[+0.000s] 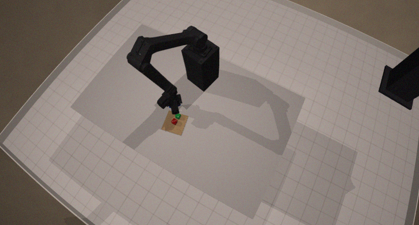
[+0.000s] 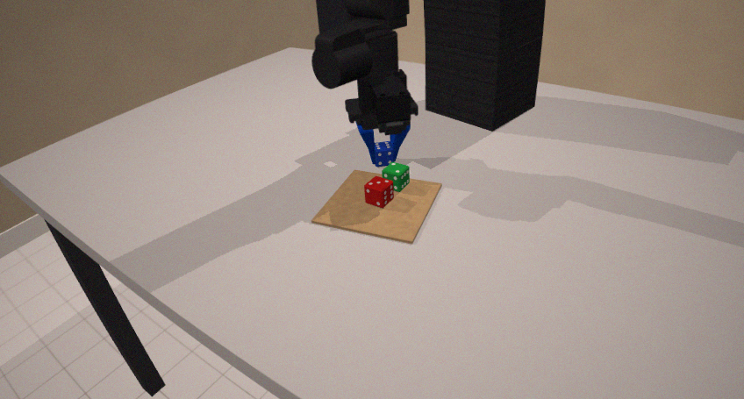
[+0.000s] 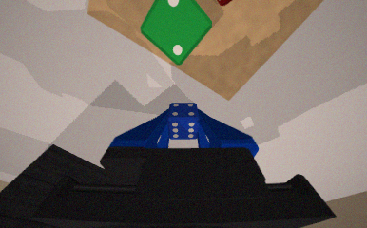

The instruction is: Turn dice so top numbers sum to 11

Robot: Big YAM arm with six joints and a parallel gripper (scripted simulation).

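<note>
My hand is 10 cm short of the red die, 7 cm to the right of it and 1 cm below it. From my hand the other things lie so: tan mat (10 cm ahead, 7 cm to the left, 1 cm below); then green die (6 cm to the left, 5 cm ahead, 1 cm above); then blue die (right at my hand).
</note>
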